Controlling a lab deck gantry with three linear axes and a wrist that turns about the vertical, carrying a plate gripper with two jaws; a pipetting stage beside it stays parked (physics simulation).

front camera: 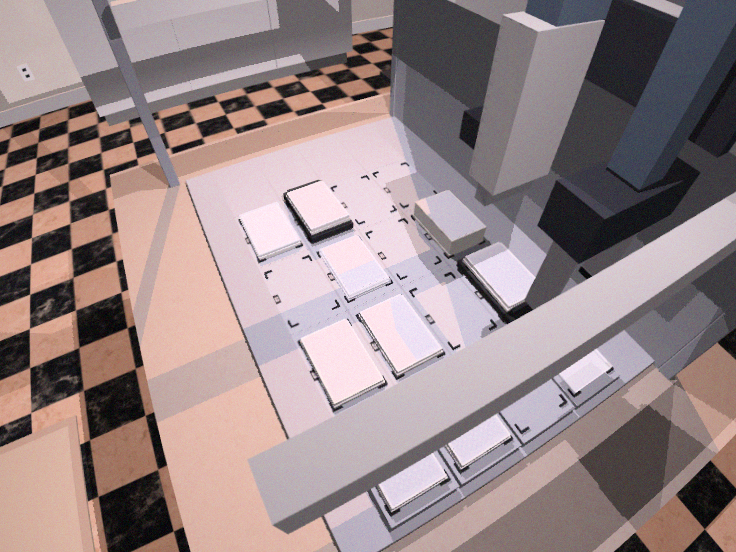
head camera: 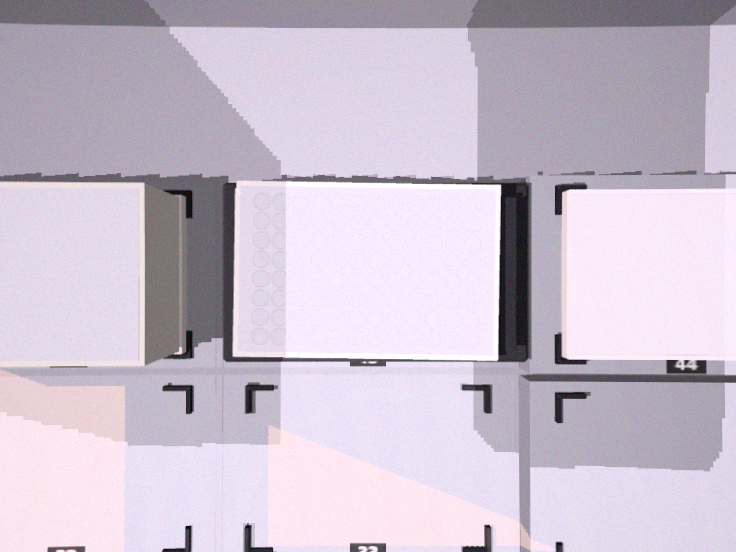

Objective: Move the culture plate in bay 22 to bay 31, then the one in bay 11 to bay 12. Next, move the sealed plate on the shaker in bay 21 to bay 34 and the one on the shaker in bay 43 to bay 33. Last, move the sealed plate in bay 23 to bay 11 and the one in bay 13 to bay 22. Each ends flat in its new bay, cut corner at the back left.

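Places are measured from the robot's base along level axes (x left, y back, z up), in millimetres.
Where they show: robot's base at its link origin: [front camera: 240, 220].
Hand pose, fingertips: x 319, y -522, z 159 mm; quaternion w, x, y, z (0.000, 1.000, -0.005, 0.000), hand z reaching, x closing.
Observation:
Things, the pixels of their top centre, and the offset from my fingertips. "*": a spot on its surface instead.
- shaker at a spot on its surface: [head camera: 514, 273] * dx +46, dy +59, dz -128 mm
- bay 22 at a spot on its surface: [front camera: 356, 264] * dx -166, dy +287, dz -144 mm
- bay 11 at a spot on its surface: [front camera: 270, 230] * dx -275, dy +447, dz -144 mm
- bay 23 at a spot on its surface: [front camera: 399, 332] * dx -172, dy +126, dz -144 mm
- bay 13 at a spot on its surface: [front camera: 341, 362] * dx -278, dy +123, dz -144 mm
- tall box at its top centre: [front camera: 450, 213] dx +45, dy +294, dz -117 mm
My gripper [front camera: 568, 276] hangs high near the shaker in bay 43. One jaw shows standing wide, the other is hidden by the beam; it looks open, holding no plate. The sealed plate [front camera: 505, 273] [head camera: 368, 270] lies on that shaker [head camera: 514, 273]. Another sealed plate [front camera: 318, 204] sits on the shaker in bay 21. Culture plates are in bay 22 [front camera: 356, 264] and bay 11 [front camera: 270, 230]. Sealed plates are in bay 23 [front camera: 399, 332] and bay 13 [front camera: 341, 362]. Bays 31 [front camera: 362, 199], 12 [front camera: 303, 291], 33 [front camera: 451, 308] [head camera: 368, 463] and 34 [front camera: 535, 409] [head camera: 630, 505] hold no plate. Cut corners are unclear.
A tall box [front camera: 450, 219] [head camera: 68, 273] stands in bay 42, left of the shaker in the head view. A plate [front camera: 585, 373] [head camera: 650, 273] lies in bay 44. More plates [front camera: 413, 481] [front camera: 478, 440] lie near the front beam [front camera: 487, 374]. A light column [front camera: 517, 106] hangs behind.

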